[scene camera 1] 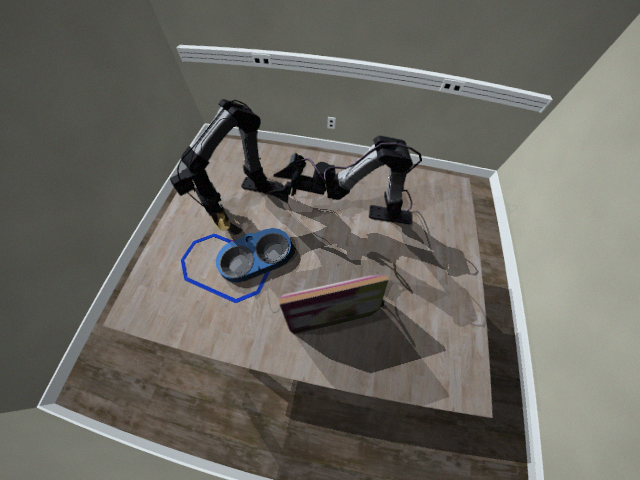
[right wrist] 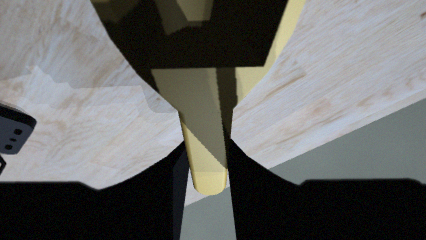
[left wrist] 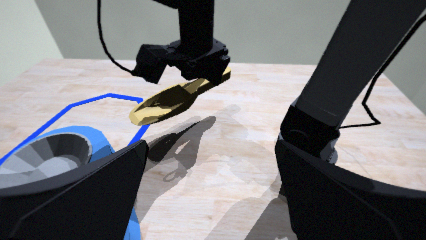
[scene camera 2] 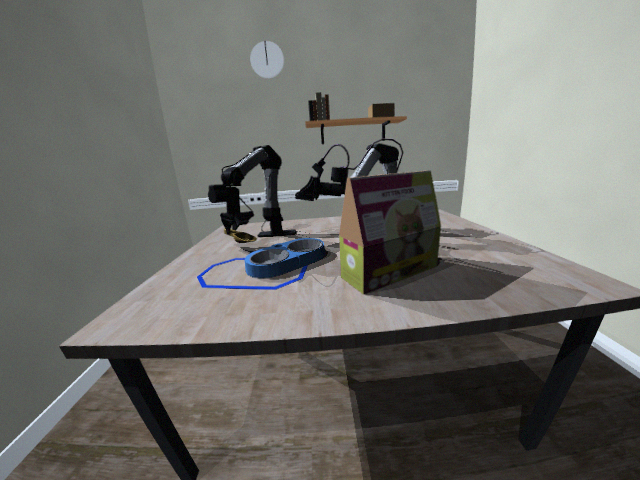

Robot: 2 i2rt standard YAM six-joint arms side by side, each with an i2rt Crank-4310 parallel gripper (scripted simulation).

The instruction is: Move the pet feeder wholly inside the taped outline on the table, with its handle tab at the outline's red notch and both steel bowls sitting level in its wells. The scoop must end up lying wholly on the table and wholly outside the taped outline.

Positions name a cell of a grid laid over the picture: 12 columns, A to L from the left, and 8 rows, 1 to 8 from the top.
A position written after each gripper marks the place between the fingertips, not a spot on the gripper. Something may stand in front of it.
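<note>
A blue pet feeder (scene camera 2: F5), (scene camera 1: E4) is part of the robot's scene, though in the right wrist view it is out of frame. There is also a kitten food bag (scene camera 2: H4), (scene camera 1: F6), and the right wrist view has the bag out of frame. The left gripper (left wrist: F5) is visible, as is the right gripper (right wrist: F5), (left wrist: G3), which the left wrist view shows too.
</note>
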